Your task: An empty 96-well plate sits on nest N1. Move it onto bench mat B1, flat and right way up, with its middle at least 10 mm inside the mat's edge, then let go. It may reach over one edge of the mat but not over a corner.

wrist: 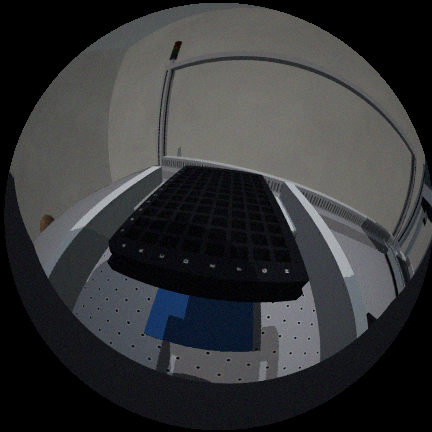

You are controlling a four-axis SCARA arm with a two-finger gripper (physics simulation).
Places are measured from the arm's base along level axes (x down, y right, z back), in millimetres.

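Where they show: gripper, fingertip midpoint: (pixel 220 181).
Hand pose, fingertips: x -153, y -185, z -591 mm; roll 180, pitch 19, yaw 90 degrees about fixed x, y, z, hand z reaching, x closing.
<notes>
After its pixels a point has its place.
A black 96-well plate (pixel 212 215) @[x -154, y -168, z -543 mm] is held level and right way up between the two long grey fingers of my gripper (pixel 220 181) @[x -153, y -185, z -591 mm]. The gripper is shut on its long sides. The lettered edge of the plate is on the near side. A blue mat (pixel 215 325) @[x -15, y -146, z -527 mm] lies on the perforated bench below the plate, partly in shadow. Bench shows between the plate's near edge and the mat's near edge, and the plate hides the far part of the mat. How high the plate hangs above the mat is hard to tell. Nest N1 cannot be made out.
The perforated bench (pixel 115 310) @[x -13, y -263, z -461 mm] surrounds the mat. A metal frame (pixel 166 115) @[x -281, y -687, z -1035 mm] with a low slotted rail (pixel 325 202) @[x -39, y 79, z -1004 mm] stands at the back. A red and green signal light (pixel 175 50) @[x -744, y -689, z -1011 mm] shows at the upper left. Dark equipment stands at the right edge.
</notes>
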